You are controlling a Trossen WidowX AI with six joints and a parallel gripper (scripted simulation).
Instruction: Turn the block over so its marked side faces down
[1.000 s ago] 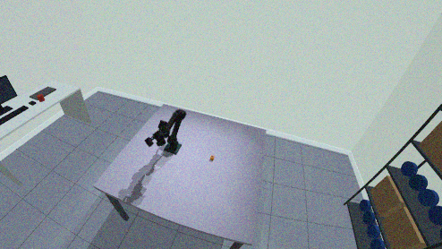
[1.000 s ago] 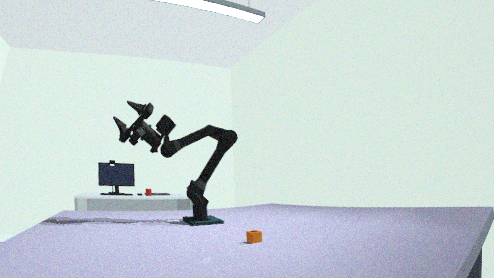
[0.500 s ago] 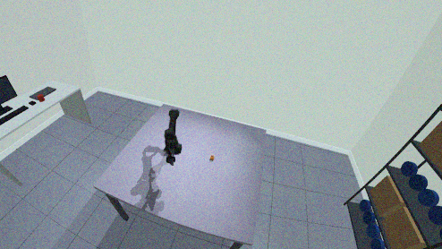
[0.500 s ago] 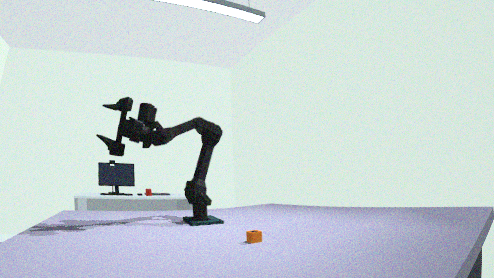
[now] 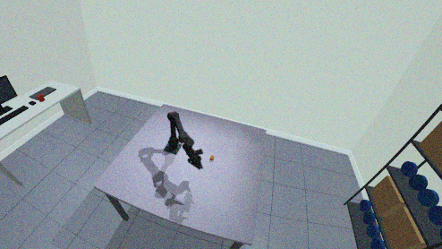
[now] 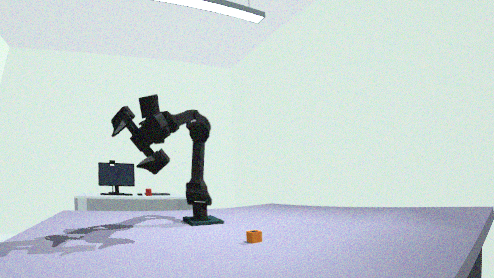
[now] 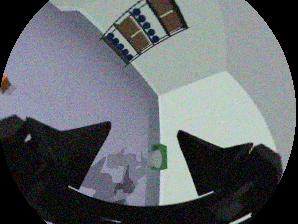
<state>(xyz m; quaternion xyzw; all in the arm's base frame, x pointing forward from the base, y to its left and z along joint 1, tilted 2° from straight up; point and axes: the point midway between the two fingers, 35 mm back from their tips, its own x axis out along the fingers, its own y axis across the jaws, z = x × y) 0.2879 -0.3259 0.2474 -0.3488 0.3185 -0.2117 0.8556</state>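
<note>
My gripper tip is now 50 mm short of the orange block, 310 mm to the right of it and 210 mm above it.
</note>
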